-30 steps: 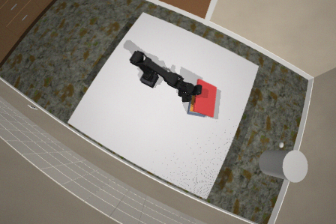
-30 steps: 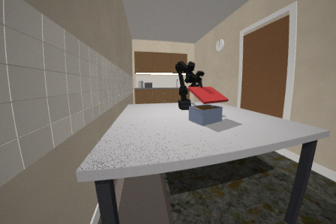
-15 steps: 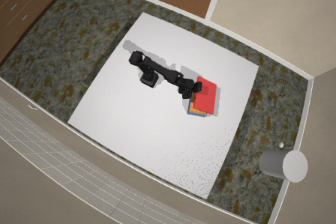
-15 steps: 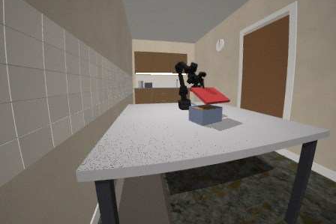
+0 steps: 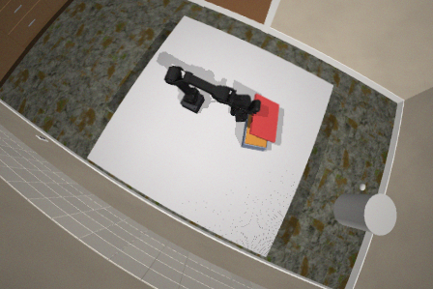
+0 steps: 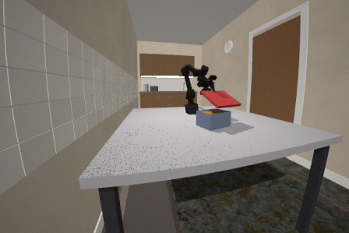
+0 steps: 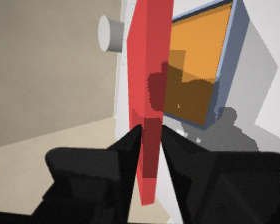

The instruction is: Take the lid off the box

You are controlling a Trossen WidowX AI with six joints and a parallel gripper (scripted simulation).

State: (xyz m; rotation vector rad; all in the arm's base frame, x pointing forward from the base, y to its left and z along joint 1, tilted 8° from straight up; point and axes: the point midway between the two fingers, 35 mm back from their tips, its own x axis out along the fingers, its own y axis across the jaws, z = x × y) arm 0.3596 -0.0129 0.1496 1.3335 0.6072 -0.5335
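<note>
My hand is 100 mm short of the red lid, 10 mm to the right of it and 60 mm above it. Also, from my hand: storage box 90 mm ahead, 50 mm to the right, 200 mm below.
</note>
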